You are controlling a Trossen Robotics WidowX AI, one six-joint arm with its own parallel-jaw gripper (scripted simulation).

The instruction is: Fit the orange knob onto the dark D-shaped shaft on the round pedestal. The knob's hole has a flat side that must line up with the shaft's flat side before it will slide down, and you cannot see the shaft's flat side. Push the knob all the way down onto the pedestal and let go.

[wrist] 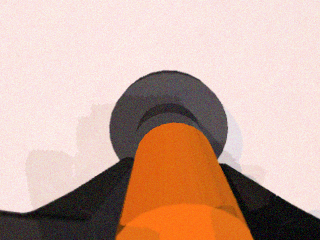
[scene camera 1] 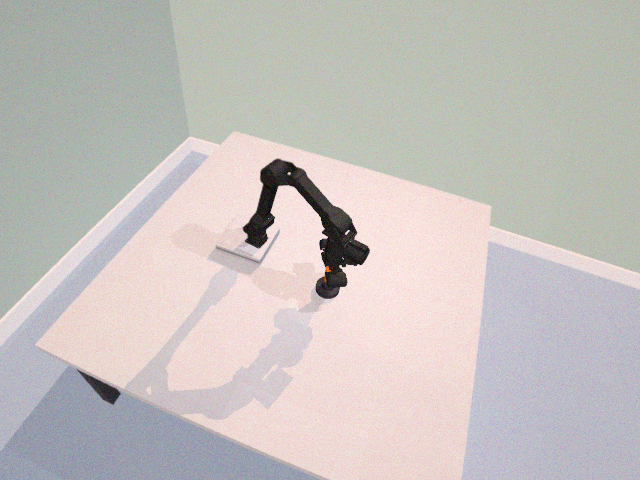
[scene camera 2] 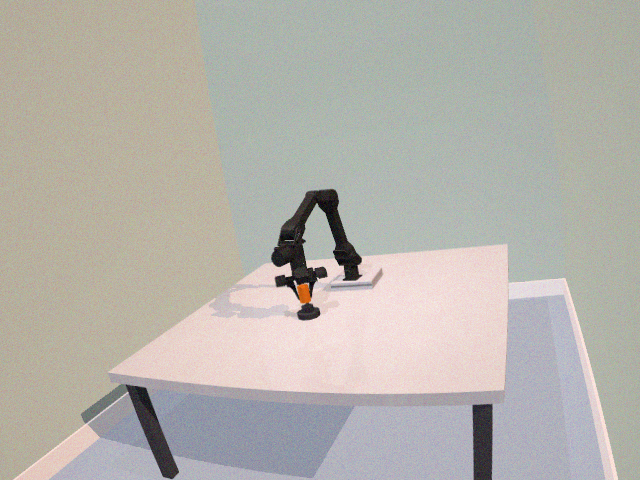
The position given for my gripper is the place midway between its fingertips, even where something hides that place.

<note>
My gripper [scene camera 2: 305,299] holds an orange knob [wrist: 176,179]. I also see a round pedestal [wrist: 167,96].
My gripper is seen too in the wrist view [wrist: 174,168] and in scene camera 1 [scene camera 1: 330,277].
</note>
